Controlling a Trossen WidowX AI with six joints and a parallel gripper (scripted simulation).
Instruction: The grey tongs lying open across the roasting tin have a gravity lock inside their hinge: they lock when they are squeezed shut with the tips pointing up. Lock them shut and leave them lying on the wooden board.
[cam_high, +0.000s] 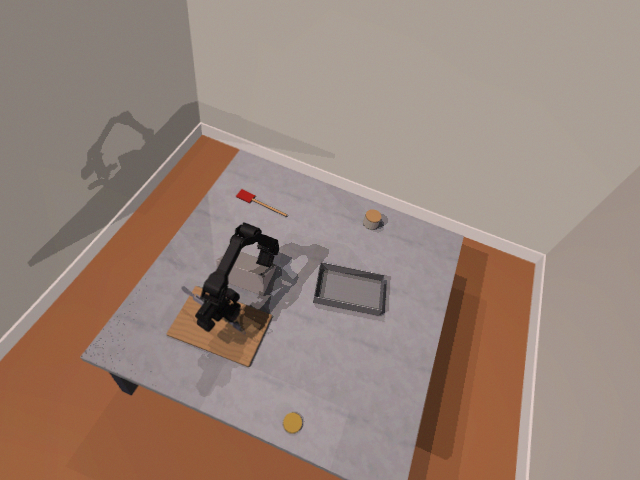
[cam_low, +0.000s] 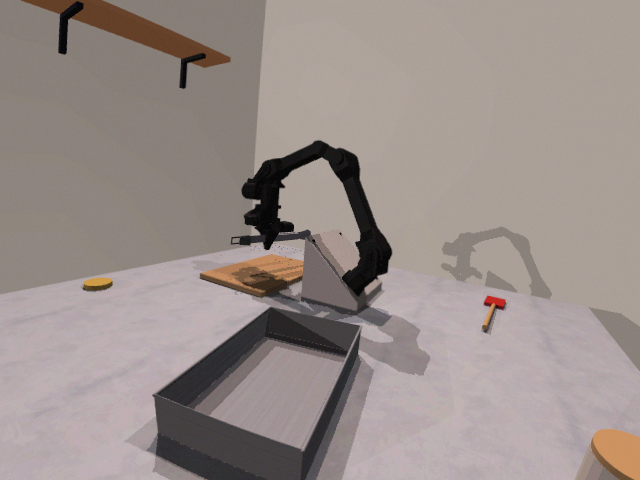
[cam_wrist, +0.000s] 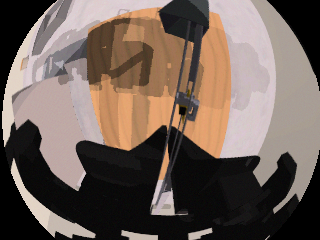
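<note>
Right now my gripper tip is 1 cm to the right of the wooden board and 7 cm above it. Round my gripper tip: yellow disc (39 cm ahead, 29 cm to the right, 7 cm below); cork-lidded jar (54 cm ahead, 75 cm to the left, 5 cm below); roasting tin (49 cm ahead, 32 cm to the left, 5 cm below).
</note>
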